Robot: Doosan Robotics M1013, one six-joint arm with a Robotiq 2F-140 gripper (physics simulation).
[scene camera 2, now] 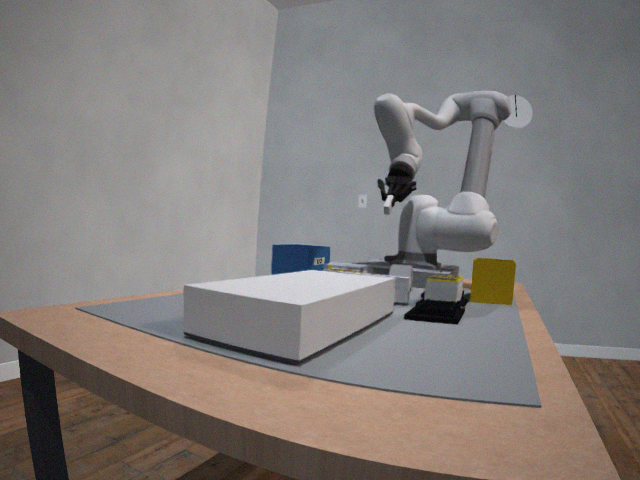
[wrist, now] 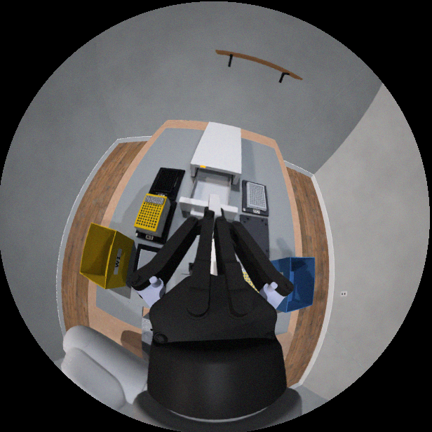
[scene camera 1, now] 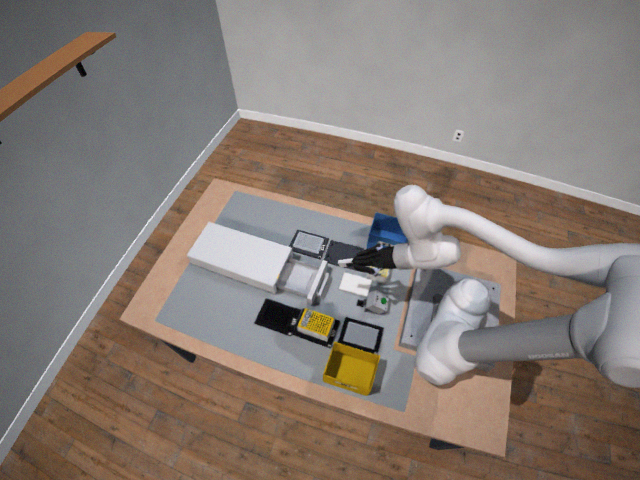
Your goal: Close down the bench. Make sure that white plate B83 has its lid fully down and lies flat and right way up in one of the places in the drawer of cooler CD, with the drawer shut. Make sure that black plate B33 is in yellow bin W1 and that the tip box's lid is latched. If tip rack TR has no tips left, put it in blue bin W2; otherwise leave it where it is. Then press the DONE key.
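Places are measured from the arm's base along level axes (x right, y back, z down), in centimetres.
Where they show: gripper, between the fingertips: [scene camera 2: 386,210] [scene camera 1: 339,263]; arm's base, origin of its link: [scene camera 2: 416,266].
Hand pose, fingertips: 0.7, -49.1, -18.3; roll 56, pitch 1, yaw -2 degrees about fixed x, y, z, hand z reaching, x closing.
Things, the pixels of their centre, and the offset from my fingertips, as dx, dy, dz. "spot": a spot on its surface instead.
- whitish plate, middle of its body: [scene camera 1: 308,242] +19.5, -20.2, +22.3
- black plate, middle of its body: [scene camera 2: 437,307] [scene camera 1: 277,315] -19.2, -20.4, +22.3
- yellow tip rack, middle of its body: [scene camera 2: 444,288] [scene camera 1: 316,324] -18.7, -3.5, +19.8
- tip box, a spot on its surface: [scene camera 1: 384,274] spot: +10.6, +17.6, +17.1
- green DONE key, a spot on its surface: [scene camera 1: 383,300] spot: -1.5, +19.8, +17.1
- Yellow bin W1, middle of its body: [scene camera 2: 493,279] [scene camera 1: 350,369] -32.1, +14.7, +18.2
- black-framed pad, middle of its body: [scene camera 1: 361,335] -16.6, +14.8, +22.6
- Blue bin W2, middle of its body: [scene camera 2: 301,263] [scene camera 1: 389,235] +32.3, +15.3, +18.2
- white flat block, middle of its body: [scene camera 1: 355,284] +5.3, +6.6, +23.5
My gripper [scene camera 1: 345,262] [scene camera 2: 388,205] [wrist: 212,201] is shut and empty, its pale tips together, high above the bench near the drawer. The drawer [wrist: 200,189] of the white cooler [scene camera 1: 240,253] [scene camera 2: 289,289] [wrist: 220,145] stands open. A whitish plate [scene camera 1: 310,242] [wrist: 256,196] lies on nest N2. A black plate [scene camera 1: 278,316] [wrist: 169,181] lies on nest N1. The yellow tip rack [scene camera 1: 316,322] [scene camera 2: 444,281] [wrist: 151,215] shows a few tips at one end. The tip box [scene camera 1: 384,274] [wrist: 248,280] is partly hidden; its latch cannot be judged. The green DONE key [scene camera 1: 383,300] is visible.
Yellow bin W1 [scene camera 1: 352,367] [scene camera 2: 492,281] [wrist: 107,256] stands beside a black-framed pad [scene camera 1: 361,335]. Blue bin W2 [scene camera 1: 385,229] [scene camera 2: 289,258] [wrist: 300,282] stands opposite, near dark nest N4 [wrist: 255,232]. A white flat block [scene camera 1: 355,283] lies before the drawer.
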